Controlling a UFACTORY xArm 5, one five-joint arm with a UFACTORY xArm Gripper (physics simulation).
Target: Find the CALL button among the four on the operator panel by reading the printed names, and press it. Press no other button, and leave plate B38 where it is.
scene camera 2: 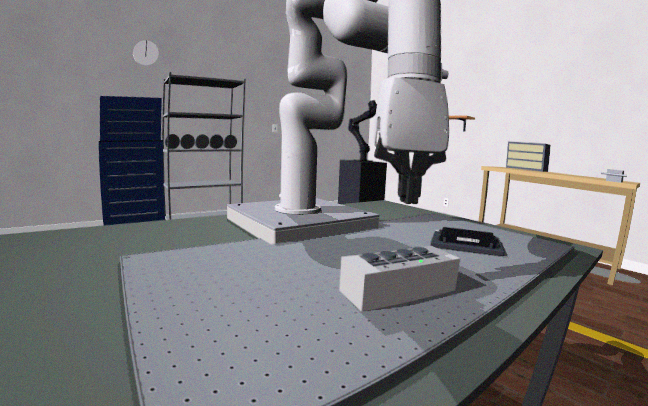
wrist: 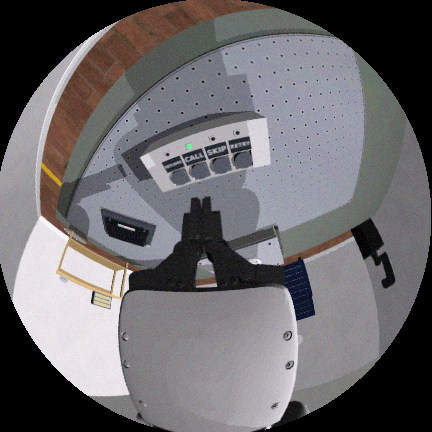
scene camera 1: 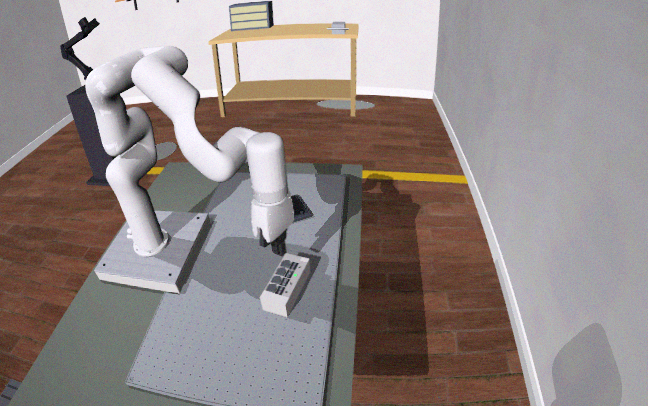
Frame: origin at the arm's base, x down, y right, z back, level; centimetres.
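Seen in the pictures: gripper, fingertip midpoint: (scene camera 2: 408,202) (wrist: 202,207) (scene camera 1: 279,252); arm's base, link origin: (scene camera 2: 298,209) (scene camera 1: 151,242).
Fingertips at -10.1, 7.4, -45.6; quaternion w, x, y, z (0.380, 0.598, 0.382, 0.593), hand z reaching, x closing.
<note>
Offsets run from my fingertips to a thing's top centre, as dx, dy, dz. Level surfaces: height alone.
The operator panel @(+7.6, +0.9, -0.9) (scene camera 1: 274,304) (scene camera 2: 410,289) (wrist: 259,142) is a pale box with four round grey buttons. In the wrist view its names read, left to right, RESUME (small and blurred), CALL, SKIP and RETRY. The CALL button @(+7.6, -0.9, +0.6) (wrist: 200,172) is second from the left, and the green lamp @(+7.8, -0.2, -3.2) (scene camera 1: 295,275) (scene camera 2: 420,261) (wrist: 189,146) above its name is lit. The other three lamps are dark. My gripper (scene camera 1: 280,250) (scene camera 2: 410,201) (wrist: 202,207) is shut and empty, raised above the board and apart from the buttons. A black plate @(+10.5, -31.0, +7.8) (scene camera 2: 454,234) (wrist: 125,233) with an unreadable white label lies in a dark holder.
The panel and holder stand on a perforated grey board @(dx +13.1) (scene camera 1: 225,345) (scene camera 2: 225,320) (wrist: 310,90) on a green table. The arm's base block (scene camera 1: 137,277) (scene camera 2: 320,232) is beside the board. A wooden bench (scene camera 1: 285,31) (scene camera 2: 560,177) stands by the back wall.
</note>
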